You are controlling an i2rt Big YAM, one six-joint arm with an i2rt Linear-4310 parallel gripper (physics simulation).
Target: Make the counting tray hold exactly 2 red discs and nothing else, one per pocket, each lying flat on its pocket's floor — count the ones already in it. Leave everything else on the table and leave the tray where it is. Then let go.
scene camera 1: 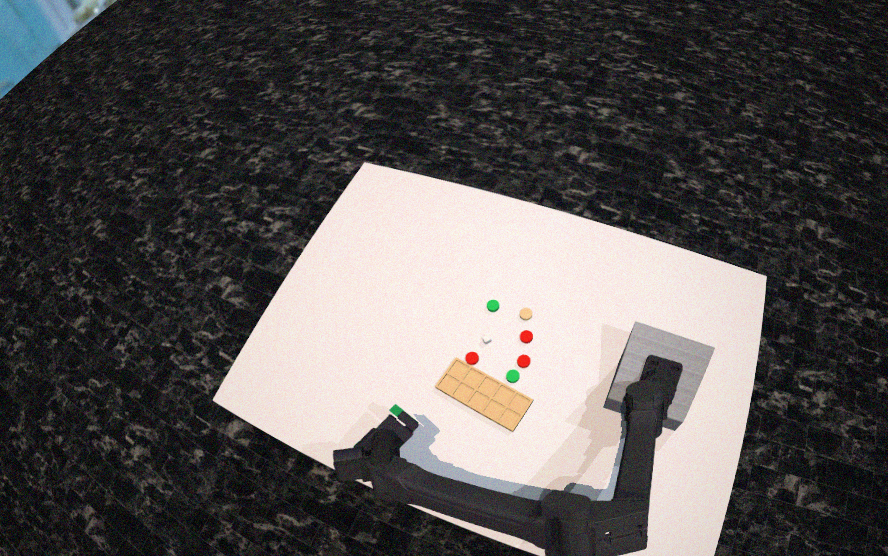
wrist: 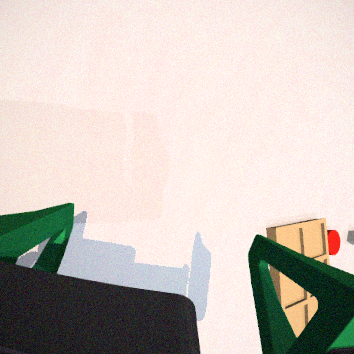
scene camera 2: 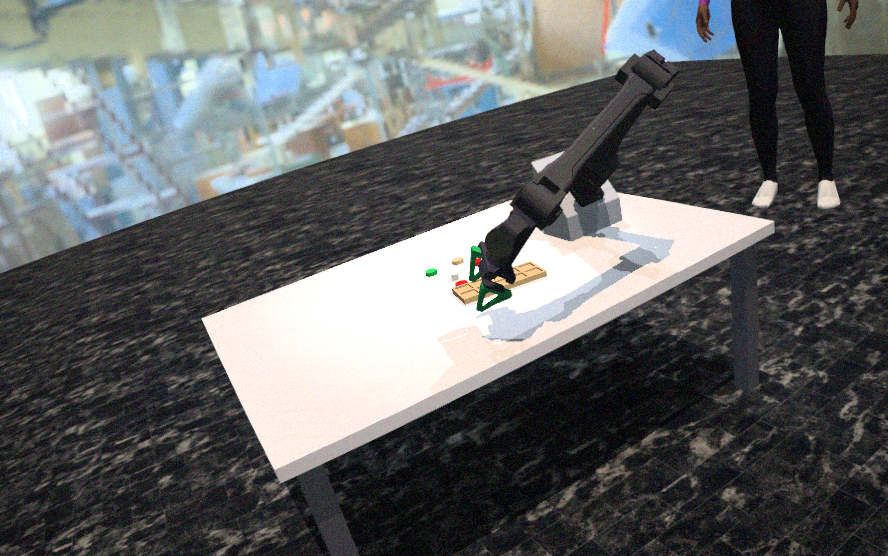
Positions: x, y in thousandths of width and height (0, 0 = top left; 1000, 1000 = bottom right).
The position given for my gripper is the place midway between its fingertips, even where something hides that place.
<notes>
My gripper (scene camera 2: 535, 531) is open, with nothing in its grasp. Also in view: a tan counting tray (scene camera 1: 535, 701).
The tan counting tray also shows in the wrist view (wrist: 874, 671) and in scene camera 2 (scene camera 2: 596, 488). My gripper is seen too in scene camera 1 (scene camera 1: 434, 763) and in the wrist view (wrist: 468, 651).
</notes>
